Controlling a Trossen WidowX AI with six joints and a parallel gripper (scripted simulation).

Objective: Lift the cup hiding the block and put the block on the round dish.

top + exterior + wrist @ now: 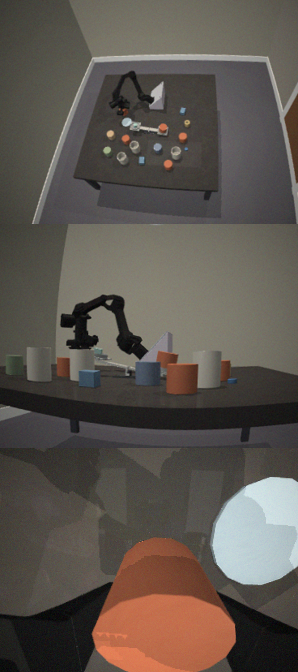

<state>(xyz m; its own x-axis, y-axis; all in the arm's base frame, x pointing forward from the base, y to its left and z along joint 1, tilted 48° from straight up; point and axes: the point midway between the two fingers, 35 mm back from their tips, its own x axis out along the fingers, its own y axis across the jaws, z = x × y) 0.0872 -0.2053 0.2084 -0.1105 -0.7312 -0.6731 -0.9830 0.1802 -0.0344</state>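
Now: the round light-blue dish 10 cm ahead of my gripper tip, 3 cm to the left of it and 3 cm below it. From my gripper tip the other things lie so: balance beam: 26 cm to the left, 22 cm ahead.
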